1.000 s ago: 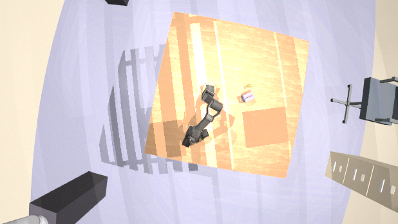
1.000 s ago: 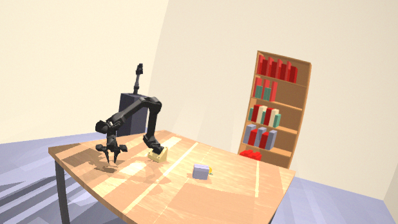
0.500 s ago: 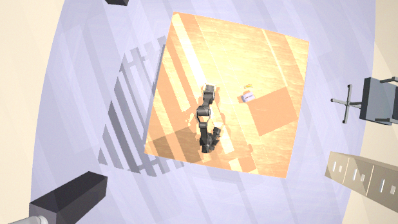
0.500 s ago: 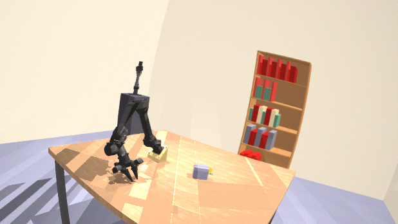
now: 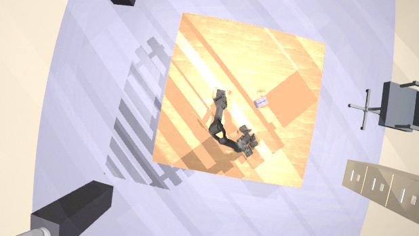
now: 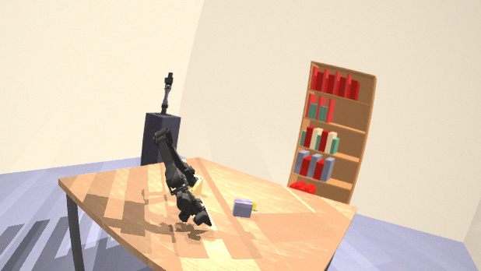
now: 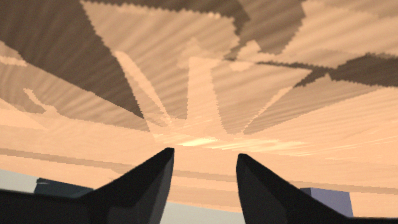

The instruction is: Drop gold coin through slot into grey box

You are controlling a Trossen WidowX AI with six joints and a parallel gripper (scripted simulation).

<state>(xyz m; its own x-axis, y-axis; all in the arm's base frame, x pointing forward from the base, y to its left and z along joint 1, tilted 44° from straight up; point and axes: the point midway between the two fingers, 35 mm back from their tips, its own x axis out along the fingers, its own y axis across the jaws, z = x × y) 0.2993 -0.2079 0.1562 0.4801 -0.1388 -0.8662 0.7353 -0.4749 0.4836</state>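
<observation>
The gold coin is 10 mm ahead of my gripper tip, 340 mm to the left of it and 10 mm above it.
</observation>
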